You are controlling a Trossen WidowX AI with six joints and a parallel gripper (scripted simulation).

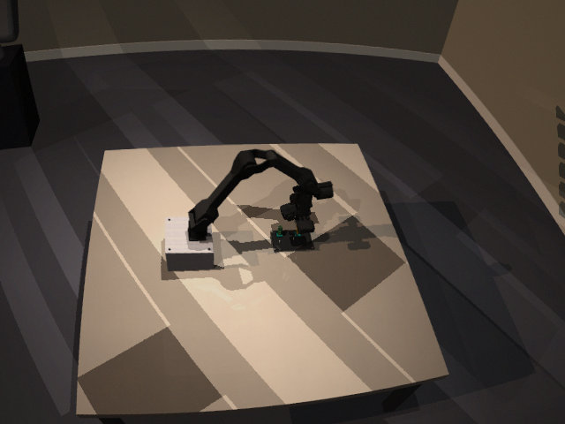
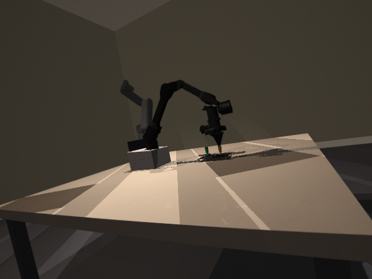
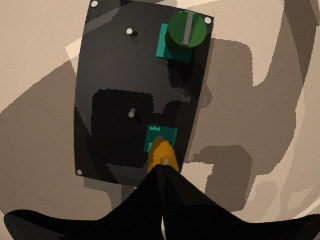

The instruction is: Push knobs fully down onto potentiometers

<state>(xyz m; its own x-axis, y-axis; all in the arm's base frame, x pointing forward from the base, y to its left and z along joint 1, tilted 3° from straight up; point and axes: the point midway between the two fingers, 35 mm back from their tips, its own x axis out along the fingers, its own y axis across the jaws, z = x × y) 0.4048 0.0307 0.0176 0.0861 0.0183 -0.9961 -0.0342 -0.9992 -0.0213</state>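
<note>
Right now the orange knob is 10 mm below my gripper tip. Also, from my gripper tip: green knob: 80 mm behind, 10 mm below.
</note>
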